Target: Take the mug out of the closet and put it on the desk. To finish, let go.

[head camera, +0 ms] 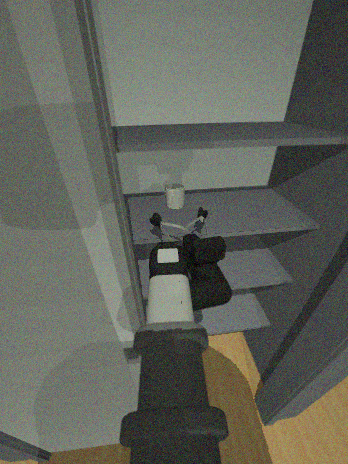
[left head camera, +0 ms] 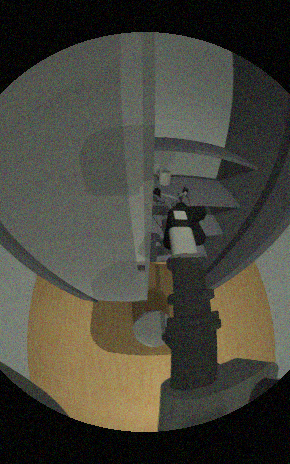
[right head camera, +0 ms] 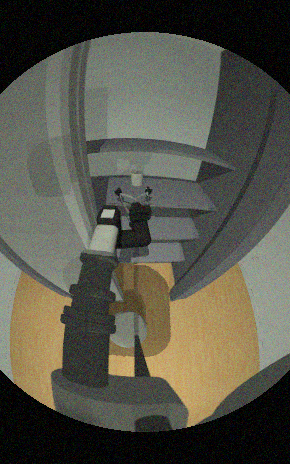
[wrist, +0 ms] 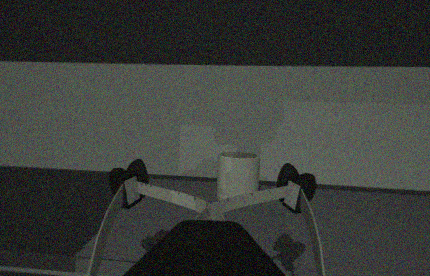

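Where they show: gripper, fingertip midpoint: (head camera: pixel 177 213) (left head camera: pixel 169 188) (right head camera: pixel 132 188) (wrist: pixel 212 176); robot's base, link origin: (left head camera: pixel 152 327) (right head camera: pixel 127 328).
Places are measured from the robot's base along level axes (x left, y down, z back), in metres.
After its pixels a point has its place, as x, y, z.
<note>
A pale, whitish mug (head camera: pixel 175 196) @(-0.037, -1.176, -0.849) (left head camera: pixel 164 177) @(-0.035, -1.175, -0.849) (right head camera: pixel 136 179) @(-0.041, -1.167, -0.849) (wrist: pixel 238 175) @(-0.043, -1.171, -0.849) stands upright on a grey shelf (head camera: pixel 260 210) @(-0.394, -1.115, -0.814) (right head camera: pixel 185 192) @(-0.381, -1.116, -0.831) in the closet, near its back wall. Its handle cannot be made out. My gripper (head camera: pixel 179 216) @(-0.034, -1.215, -0.639) (left head camera: pixel 171 192) @(-0.034, -1.215, -0.639) (right head camera: pixel 133 191) @(-0.034, -1.215, -0.639) (wrist: pixel 212 176) @(-0.034, -1.215, -0.639) is open and empty, over the same shelf and in front of the mug. In the wrist view the mug is beyond the fingertips, between them in the picture and a little right of the middle; its lower edge is hidden by the finger linkage. The desk does not show.
Another shelf (head camera: pixel 215 136) @(-0.151, -1.420, -0.725) (left head camera: pixel 195 145) @(-0.181, -1.420, -0.791) runs above the gripper and mug. Lower shelves (head camera: pixel 265 267) @(-0.477, -0.811, -0.778) lie beneath. A large grey panel (head camera: pixel 45 280) @(0.200, -1.281, -0.322) (left head camera: pixel 65 215) @(0.296, -1.330, -0.315) stands close left of the arm. The closet's dark side (head camera: pixel 320 75) @(-0.554, -1.579, -0.934) is on the right, above a wooden floor (head camera: pixel 310 430) @(-0.758, 0.028, -0.304).
</note>
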